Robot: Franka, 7 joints.
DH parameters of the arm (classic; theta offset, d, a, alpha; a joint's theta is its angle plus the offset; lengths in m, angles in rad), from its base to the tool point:
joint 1: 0 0.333 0 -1.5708
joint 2: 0 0 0 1.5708
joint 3: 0 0.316 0.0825 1.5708
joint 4: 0 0 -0.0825 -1.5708
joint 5: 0 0.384 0 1.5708
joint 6: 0 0 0.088 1.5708
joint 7: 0 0.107 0 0
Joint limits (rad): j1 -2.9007..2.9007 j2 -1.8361..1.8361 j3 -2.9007..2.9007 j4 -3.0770..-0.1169 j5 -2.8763..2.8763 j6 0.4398..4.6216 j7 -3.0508..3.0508
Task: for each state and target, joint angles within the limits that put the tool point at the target. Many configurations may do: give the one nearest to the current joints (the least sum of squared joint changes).
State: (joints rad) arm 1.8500 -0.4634 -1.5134 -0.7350 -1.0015 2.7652 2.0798
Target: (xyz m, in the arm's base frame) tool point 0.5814 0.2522 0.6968
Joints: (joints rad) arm 2.2939 -0.5088 -1.5959 -1.5675 -1.0331 2.6350 2.0798
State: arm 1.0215 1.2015 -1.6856 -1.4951 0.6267 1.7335 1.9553
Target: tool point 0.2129 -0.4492 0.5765
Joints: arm 0.4649 0.9295 -2.0445 -1.9516 0.5273 1.7105 1.9553
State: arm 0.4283 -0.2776 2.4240 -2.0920 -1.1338 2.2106 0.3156
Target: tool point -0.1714 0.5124 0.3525
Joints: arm -0.0235 -0.2507 1.9798 -2.1993 -1.1408 2.1004 0.3156
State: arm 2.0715 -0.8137 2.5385 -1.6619 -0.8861 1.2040 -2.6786
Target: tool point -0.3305 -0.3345 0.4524
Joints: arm 1.9327 -0.4293 2.0982 -1.8932 -0.8556 0.8053 -2.6786
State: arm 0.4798 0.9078 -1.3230 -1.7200 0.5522 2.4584 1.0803
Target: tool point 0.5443 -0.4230 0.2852
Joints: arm 0.3101 1.0835 -1.1940 -1.7185 0.5519 2.4607 1.0803
